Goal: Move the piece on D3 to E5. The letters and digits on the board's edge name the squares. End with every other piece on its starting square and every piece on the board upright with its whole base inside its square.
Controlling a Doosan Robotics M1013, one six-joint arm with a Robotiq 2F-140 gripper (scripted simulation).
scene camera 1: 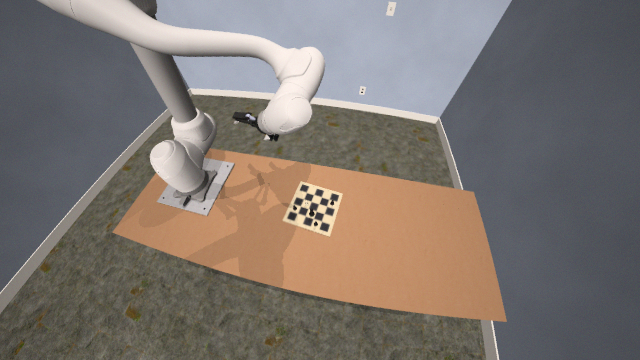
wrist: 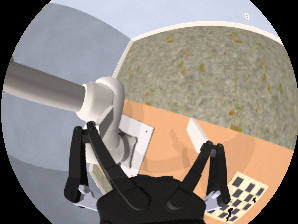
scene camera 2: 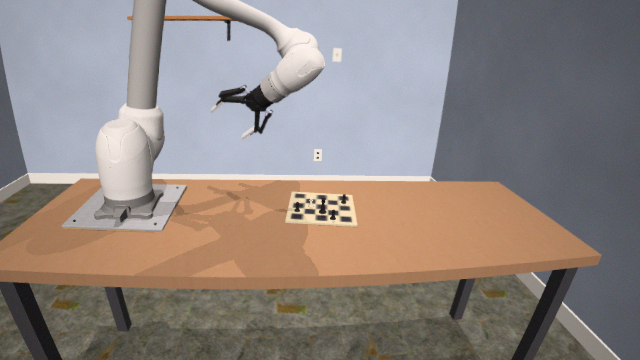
Scene:
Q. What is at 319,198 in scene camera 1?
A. A chessboard.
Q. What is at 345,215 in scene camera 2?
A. A chessboard.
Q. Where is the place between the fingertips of my gripper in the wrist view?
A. At 152,118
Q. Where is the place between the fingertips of my gripper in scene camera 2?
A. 227,123

